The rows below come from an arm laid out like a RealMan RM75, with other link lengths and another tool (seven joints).
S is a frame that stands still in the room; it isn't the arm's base.
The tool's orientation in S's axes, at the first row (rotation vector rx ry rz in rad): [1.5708 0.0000 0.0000]
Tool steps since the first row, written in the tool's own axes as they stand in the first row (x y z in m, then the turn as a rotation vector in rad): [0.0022 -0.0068 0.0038 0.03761 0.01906 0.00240]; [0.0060 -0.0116 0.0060 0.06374 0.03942 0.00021]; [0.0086 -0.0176 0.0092 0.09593 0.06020 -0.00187]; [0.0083 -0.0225 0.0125 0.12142 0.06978 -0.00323]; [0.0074 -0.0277 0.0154 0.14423 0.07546 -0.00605]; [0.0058 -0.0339 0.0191 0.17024 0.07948 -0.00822]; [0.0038 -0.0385 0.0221 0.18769 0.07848 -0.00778]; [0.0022 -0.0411 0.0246 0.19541 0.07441 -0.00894]
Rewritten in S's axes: [0.0022 -0.0038 -0.0068 0.03761 -0.00240 0.01906]; [0.0060 -0.0060 -0.0116 0.06374 -0.00021 0.03942]; [0.0086 -0.0092 -0.0176 0.09593 0.00187 0.06020]; [0.0083 -0.0125 -0.0225 0.12142 0.00323 0.06978]; [0.0074 -0.0154 -0.0277 0.14423 0.00605 0.07546]; [0.0058 -0.0191 -0.0339 0.17024 0.00822 0.07948]; [0.0038 -0.0221 -0.0385 0.18769 0.00778 0.07848]; [0.0022 -0.0246 -0.0411 0.19541 0.00894 0.07441]
